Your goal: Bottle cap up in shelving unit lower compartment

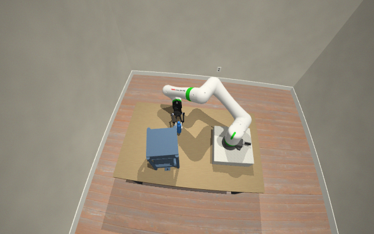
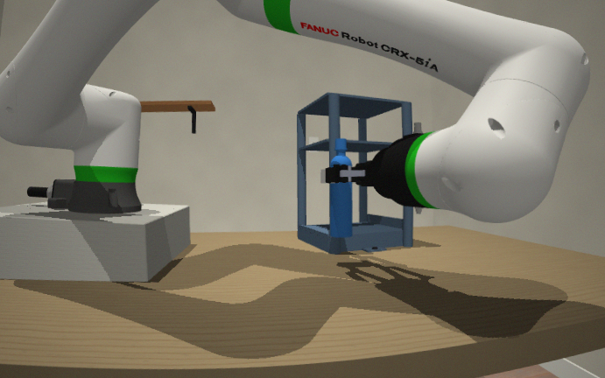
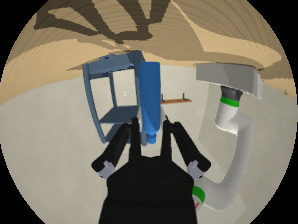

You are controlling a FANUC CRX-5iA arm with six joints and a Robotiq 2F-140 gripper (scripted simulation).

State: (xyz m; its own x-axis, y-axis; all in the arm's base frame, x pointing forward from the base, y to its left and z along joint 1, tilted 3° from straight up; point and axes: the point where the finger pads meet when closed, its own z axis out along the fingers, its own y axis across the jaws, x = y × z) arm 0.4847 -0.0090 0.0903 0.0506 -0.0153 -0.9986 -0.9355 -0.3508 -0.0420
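The shelving unit is 5 cm ahead of my hand, 25 cm to the left of it and 1 cm above it. The rest, counted from my hand: blue bottle 1 cm above.
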